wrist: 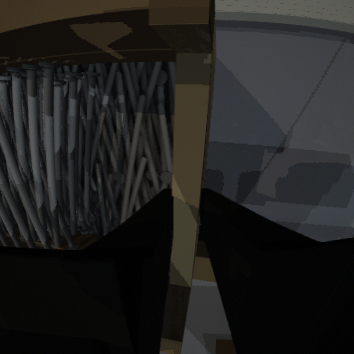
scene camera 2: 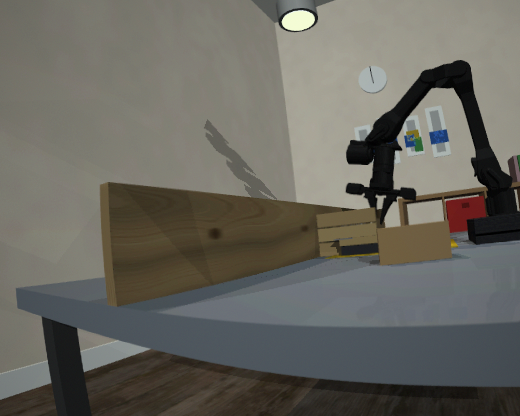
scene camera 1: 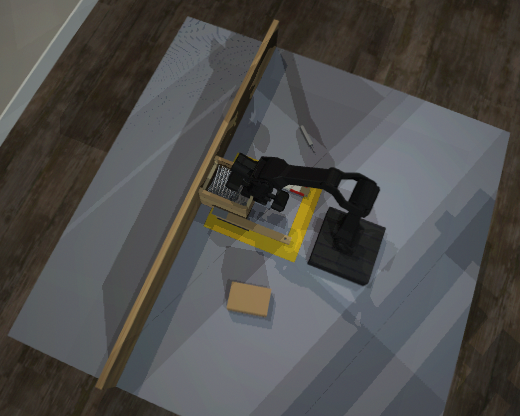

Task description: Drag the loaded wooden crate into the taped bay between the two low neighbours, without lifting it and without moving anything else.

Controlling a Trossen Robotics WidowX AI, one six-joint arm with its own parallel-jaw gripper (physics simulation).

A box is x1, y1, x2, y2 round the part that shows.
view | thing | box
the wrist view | gripper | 0, 188, 353, 353
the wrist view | wooden crate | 0, 0, 215, 353
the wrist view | red-and-white block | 214, 0, 353, 32
